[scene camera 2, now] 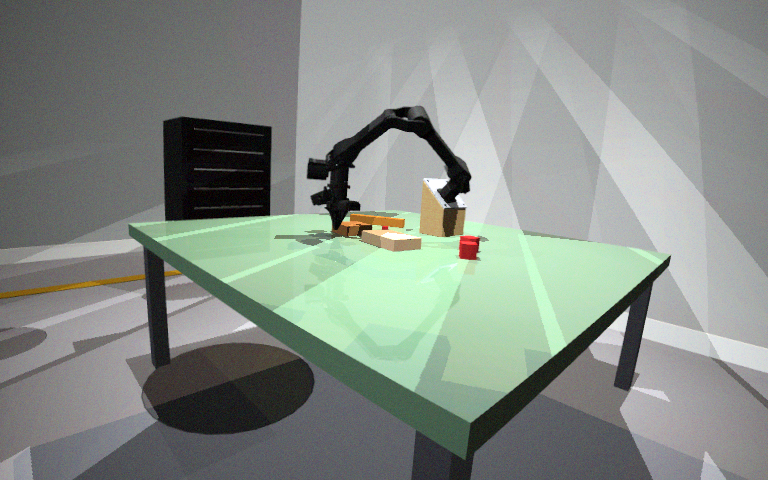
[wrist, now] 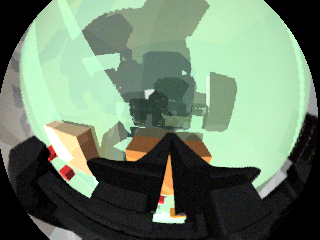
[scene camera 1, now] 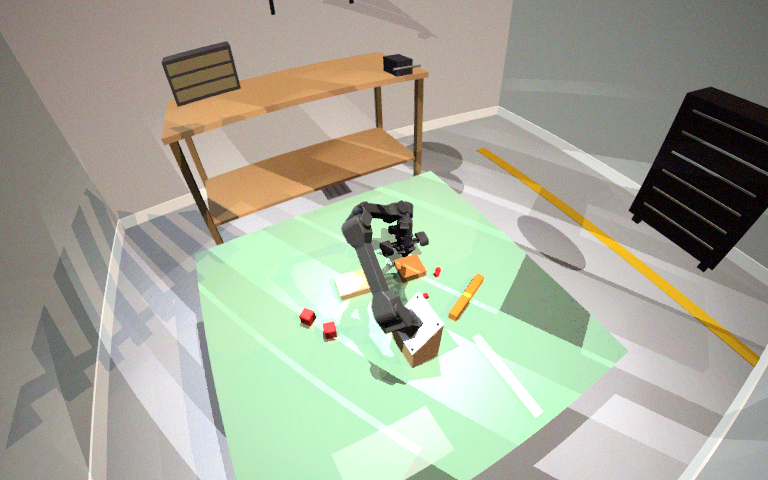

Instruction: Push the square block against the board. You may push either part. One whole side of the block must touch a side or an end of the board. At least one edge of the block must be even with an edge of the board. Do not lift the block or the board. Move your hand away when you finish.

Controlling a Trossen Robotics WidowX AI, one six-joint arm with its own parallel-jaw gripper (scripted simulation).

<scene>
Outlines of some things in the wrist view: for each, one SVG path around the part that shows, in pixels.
The gripper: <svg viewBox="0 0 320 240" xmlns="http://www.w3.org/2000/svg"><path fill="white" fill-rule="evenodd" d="M312 165L301 157L288 167L288 176L284 181L281 180L281 184L261 199L252 184L253 180L259 177L261 169L215 167L196 155L196 152L193 152L192 148L175 133L165 133L163 139L151 151L141 156L140 160L116 161L104 157L89 159L87 165L96 177L97 185L91 197L87 197L63 180L63 176L53 168L51 160L48 160L51 156L48 145L33 135L28 137L28 140L23 140L23 143L15 145L13 149L9 149L7 175L17 199L28 215L35 219L37 217L53 227L76 233L81 240L267 240L296 204L307 183ZM168 155L171 155L175 216L185 216L187 220L183 220L184 223L153 221L153 215L159 207Z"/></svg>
An orange square block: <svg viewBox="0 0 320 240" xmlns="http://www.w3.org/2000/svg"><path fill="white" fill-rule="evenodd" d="M168 155L167 171L165 171L163 188L161 188L160 195L173 196L171 155ZM183 140L188 147L192 148L193 152L196 152L196 155L208 161L209 164L212 155L209 153L204 141ZM161 139L133 136L131 143L129 143L128 147L125 147L127 161L140 160L140 157L151 151Z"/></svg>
A tan board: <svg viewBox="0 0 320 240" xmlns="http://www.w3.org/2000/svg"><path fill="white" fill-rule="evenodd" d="M44 124L44 129L47 129L48 139L51 140L52 148L55 148L56 155L60 159L65 160L65 163L71 164L73 167L79 168L81 172L95 177L89 171L87 161L92 159L92 157L93 159L100 157L95 141L93 141L92 129L81 127L81 125L76 127L76 125L59 123L59 121L51 121L51 123Z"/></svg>
</scene>
